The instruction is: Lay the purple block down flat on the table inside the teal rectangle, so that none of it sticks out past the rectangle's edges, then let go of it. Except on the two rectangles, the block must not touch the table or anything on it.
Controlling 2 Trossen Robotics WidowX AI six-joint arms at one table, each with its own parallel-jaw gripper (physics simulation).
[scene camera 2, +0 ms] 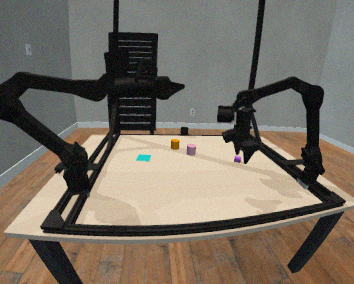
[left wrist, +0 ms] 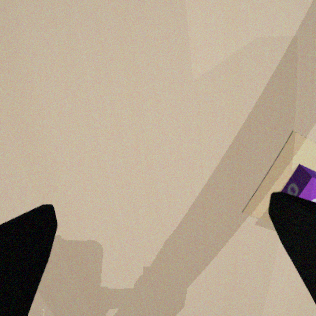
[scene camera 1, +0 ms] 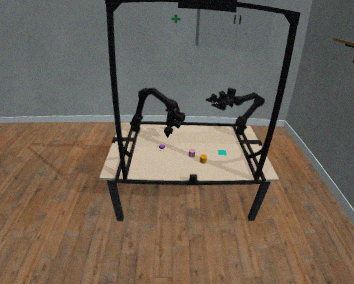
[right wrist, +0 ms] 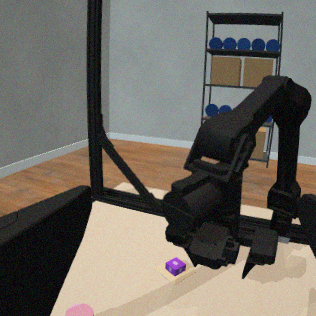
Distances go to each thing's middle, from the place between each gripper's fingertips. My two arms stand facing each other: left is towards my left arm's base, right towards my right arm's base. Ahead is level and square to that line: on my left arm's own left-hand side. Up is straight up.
Scene:
Right now my right hand is 34 cm above the pale yellow rectangle (left wrist: 288, 158), 33 cm to the right of it and 10 cm past it.
Now: the pale yellow rectangle 100 mm behind my left hand, 60 mm below it and 40 mm to the left of it.

